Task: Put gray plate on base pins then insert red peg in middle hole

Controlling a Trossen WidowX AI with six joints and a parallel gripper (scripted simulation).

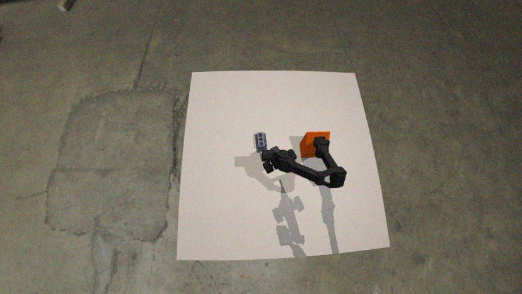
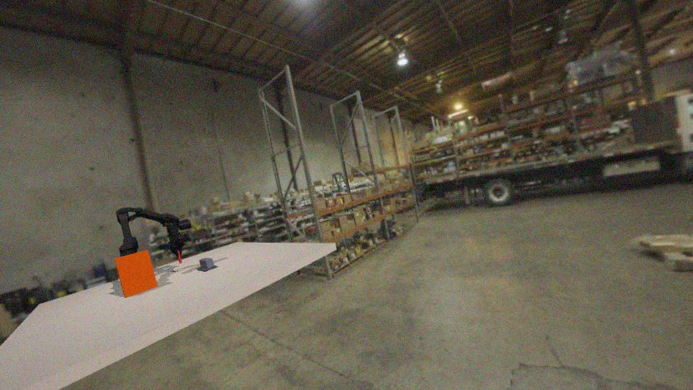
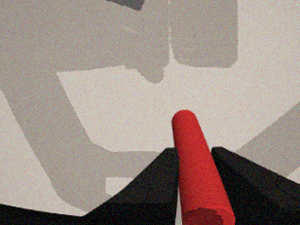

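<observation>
The gray plate lies 18 cm to the right of my gripper tip, 9 cm ahead of it and 5 cm below it. From my gripper tip the other things lie so: red peg right at my gripper tip.
</observation>
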